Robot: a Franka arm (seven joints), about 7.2 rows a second.
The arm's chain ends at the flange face. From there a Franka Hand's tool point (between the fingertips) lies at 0.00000 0.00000 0.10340 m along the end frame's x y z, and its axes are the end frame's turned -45 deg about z.
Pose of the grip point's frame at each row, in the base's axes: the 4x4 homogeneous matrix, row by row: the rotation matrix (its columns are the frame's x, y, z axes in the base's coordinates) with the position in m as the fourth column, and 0 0 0 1 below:
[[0.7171, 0.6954, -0.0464, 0.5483], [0.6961, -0.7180, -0.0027, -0.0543], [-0.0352, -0.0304, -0.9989, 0.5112], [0, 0, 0, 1]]
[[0.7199, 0.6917, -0.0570, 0.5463], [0.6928, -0.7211, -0.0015, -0.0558], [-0.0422, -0.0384, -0.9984, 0.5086], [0, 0, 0, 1]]
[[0.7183, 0.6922, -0.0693, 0.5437], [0.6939, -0.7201, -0.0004, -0.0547], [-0.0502, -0.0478, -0.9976, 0.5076], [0, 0, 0, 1]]
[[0.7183, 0.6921, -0.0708, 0.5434], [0.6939, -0.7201, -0.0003, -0.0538], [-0.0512, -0.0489, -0.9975, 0.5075], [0, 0, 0, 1]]
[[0.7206, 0.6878, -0.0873, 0.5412], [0.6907, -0.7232, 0.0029, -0.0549], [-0.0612, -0.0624, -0.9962, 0.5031], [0, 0, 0, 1]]
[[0.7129, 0.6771, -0.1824, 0.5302], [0.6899, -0.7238, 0.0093, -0.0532], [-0.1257, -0.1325, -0.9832, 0.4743], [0, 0, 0, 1]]
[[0.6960, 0.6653, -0.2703, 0.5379], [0.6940, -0.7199, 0.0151, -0.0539], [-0.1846, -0.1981, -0.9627, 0.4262], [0, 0, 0, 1]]
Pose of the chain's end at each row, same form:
[[0.9988, -0.0153, -0.0464, 0.5531], [-0.0155, -0.9999, -0.0027, -0.0540], [-0.0464, 0.0034, -0.9989, 0.6145], [0, 0, 0, 1]]
[[0.9982, -0.0199, -0.0570, 0.5522], [-0.0200, -0.9998, -0.0015, -0.0556], [-0.0570, 0.0027, -0.9984, 0.6118], [0, 0, 0, 1]]
[[0.9974, -0.0185, -0.0693, 0.5509], [-0.0185, -0.9998, -0.0004, -0.0547], [-0.0693, 0.0017, -0.9976, 0.6108], [0, 0, 0, 1]]
[[0.9973, -0.0185, -0.0708, 0.5507], [-0.0185, -0.9998, -0.0003, -0.0538], [-0.0708, 0.0016, -0.9975, 0.6106], [0, 0, 0, 1]]
[[0.9959, -0.0232, -0.0873, 0.5502], [-0.0230, -0.9998, 0.0029, -0.0552], [-0.0874, -0.0008, -0.9962, 0.6061], [0, 0, 0, 1]]
[[0.9829, -0.0253, -0.1824, 0.5491], [-0.0240, -0.9996, 0.0093, -0.0542], [-0.1826, -0.0048, -0.9832, 0.5760], [0, 0, 0, 1]]
[[0.9626, -0.0217, -0.2703, 0.5658], [-0.0183, -0.9998, 0.0151, -0.0555], [-0.2706, -0.0095, -0.9627, 0.5257], [0, 0, 0, 1]]

